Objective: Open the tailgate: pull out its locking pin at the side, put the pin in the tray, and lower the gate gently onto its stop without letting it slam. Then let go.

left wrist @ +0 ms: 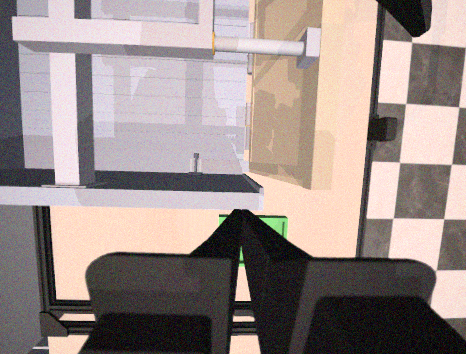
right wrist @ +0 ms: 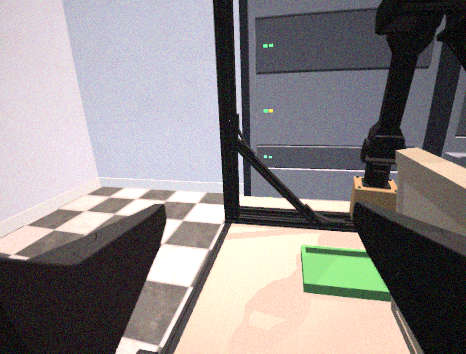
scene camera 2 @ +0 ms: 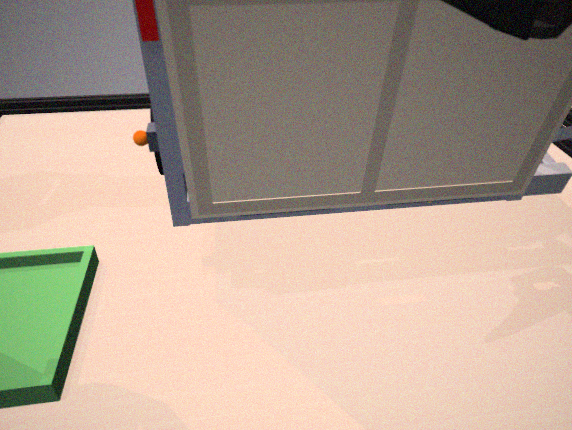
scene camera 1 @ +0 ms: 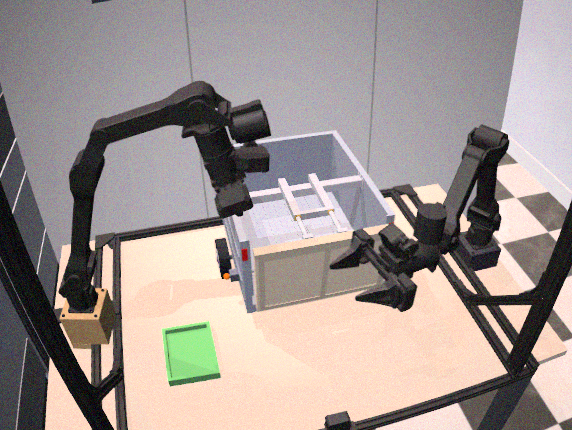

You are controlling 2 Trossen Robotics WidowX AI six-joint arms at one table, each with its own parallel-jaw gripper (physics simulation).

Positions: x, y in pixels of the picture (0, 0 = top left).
Labels:
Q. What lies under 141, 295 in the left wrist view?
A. My left gripper.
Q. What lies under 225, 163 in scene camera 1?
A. My left gripper.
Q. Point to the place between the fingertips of my right gripper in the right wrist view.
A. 258, 211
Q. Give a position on a beige tailgate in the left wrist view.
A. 292, 115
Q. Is my left gripper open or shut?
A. Shut.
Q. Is my right gripper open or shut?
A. Open.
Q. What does my left gripper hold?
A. Nothing.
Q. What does my right gripper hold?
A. Nothing.

